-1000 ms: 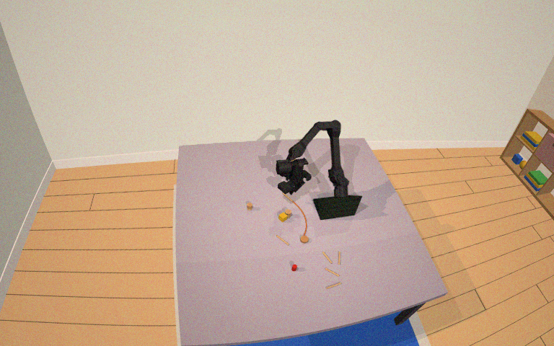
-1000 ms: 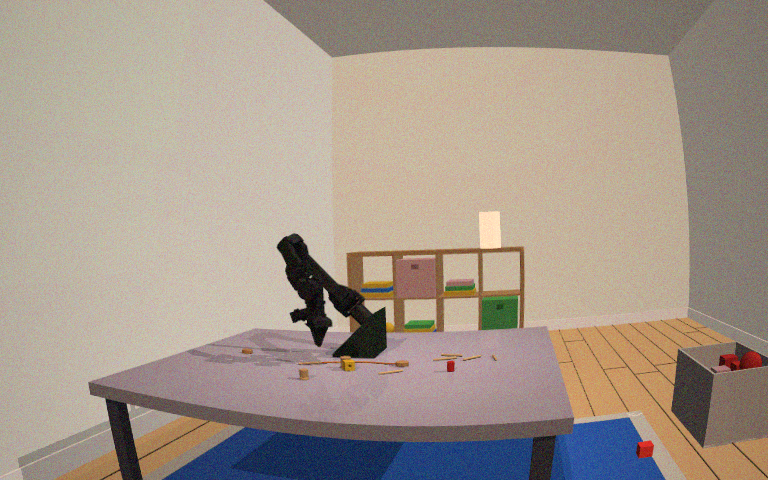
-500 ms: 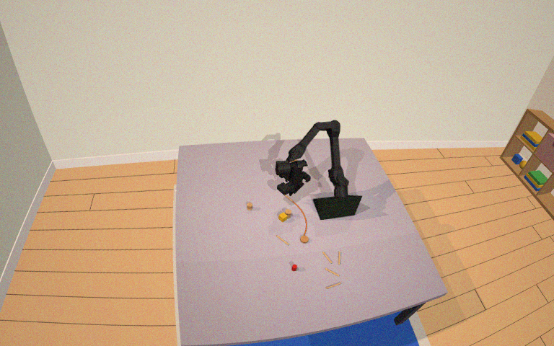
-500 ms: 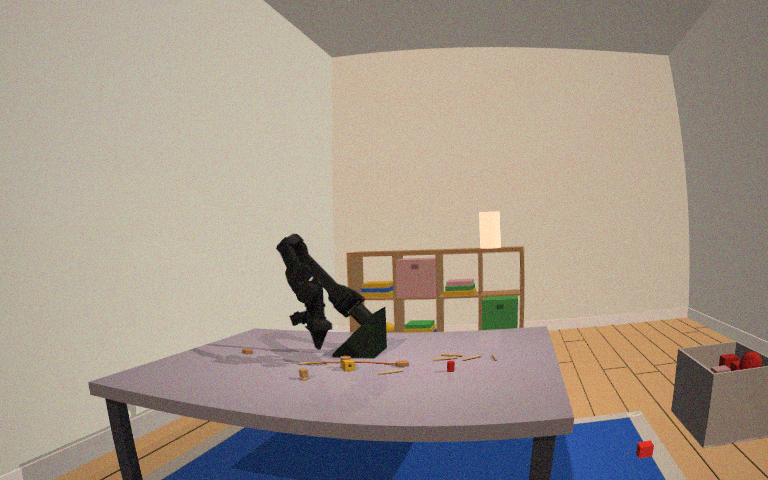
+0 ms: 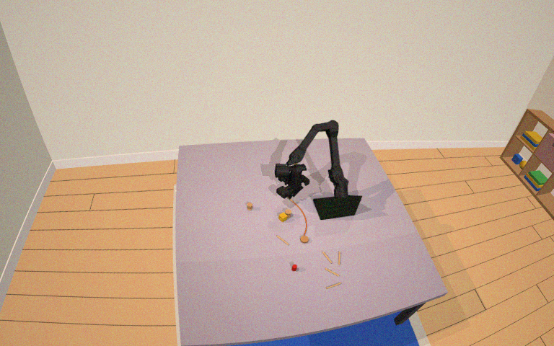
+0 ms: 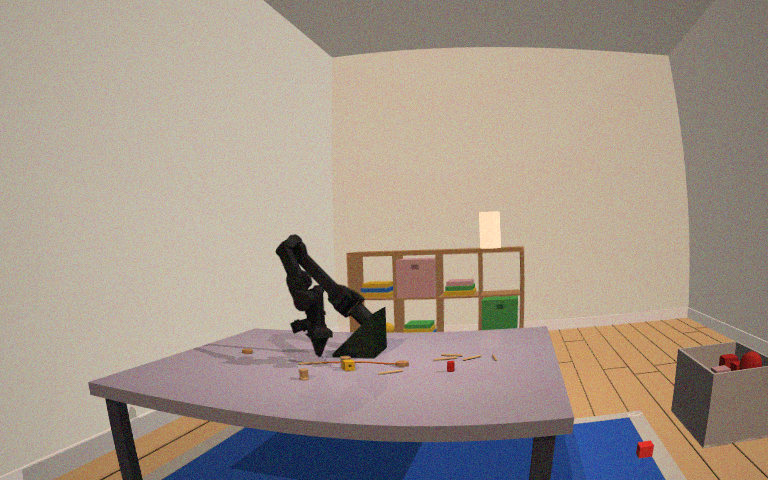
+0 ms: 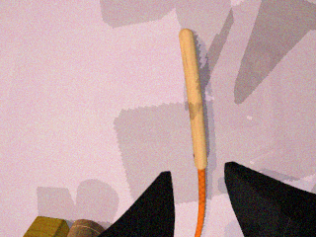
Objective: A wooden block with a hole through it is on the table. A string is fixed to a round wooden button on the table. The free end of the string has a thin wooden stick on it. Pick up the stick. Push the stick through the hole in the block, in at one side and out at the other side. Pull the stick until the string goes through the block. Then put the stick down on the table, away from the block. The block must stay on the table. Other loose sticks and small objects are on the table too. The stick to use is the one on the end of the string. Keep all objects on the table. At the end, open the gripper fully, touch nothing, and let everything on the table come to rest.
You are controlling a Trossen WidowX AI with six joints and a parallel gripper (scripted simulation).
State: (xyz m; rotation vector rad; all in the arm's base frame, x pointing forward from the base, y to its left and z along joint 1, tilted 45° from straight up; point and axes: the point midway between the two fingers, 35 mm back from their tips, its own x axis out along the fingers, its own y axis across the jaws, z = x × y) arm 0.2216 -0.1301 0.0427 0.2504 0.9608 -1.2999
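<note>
The wooden cylinder lies 100 mm to the left of my gripper tip, 50 mm ahead of it and 10 mm below it. The rest, counted from my gripper tip: yellow block: 110 mm to the left, 80 mm ahead, 10 mm below; red piece: 420 mm to the left, 100 mm ahead, 10 mm below.
</note>
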